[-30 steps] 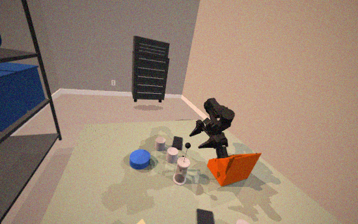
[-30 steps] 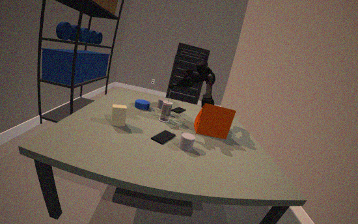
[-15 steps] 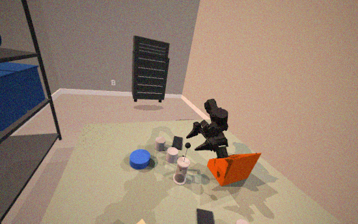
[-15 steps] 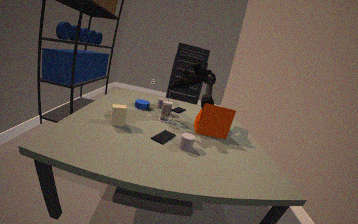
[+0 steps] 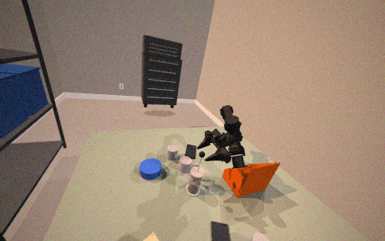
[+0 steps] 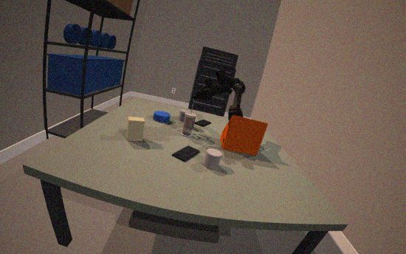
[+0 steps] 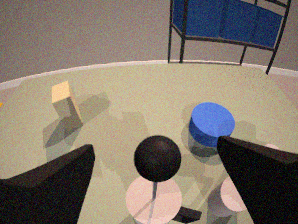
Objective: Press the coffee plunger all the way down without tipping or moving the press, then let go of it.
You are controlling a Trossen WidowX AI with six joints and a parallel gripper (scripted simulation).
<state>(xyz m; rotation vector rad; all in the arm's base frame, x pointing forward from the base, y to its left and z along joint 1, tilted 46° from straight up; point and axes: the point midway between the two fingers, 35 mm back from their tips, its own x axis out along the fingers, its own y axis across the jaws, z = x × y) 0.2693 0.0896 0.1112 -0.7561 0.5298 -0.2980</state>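
The coffee press lies 12 cm below my gripper tip, 1 cm to the right of it and 1 cm behind it. The rest, counted from my gripper tip: cream block (27 cm ahead, 20 cm to the left, 19 cm below).
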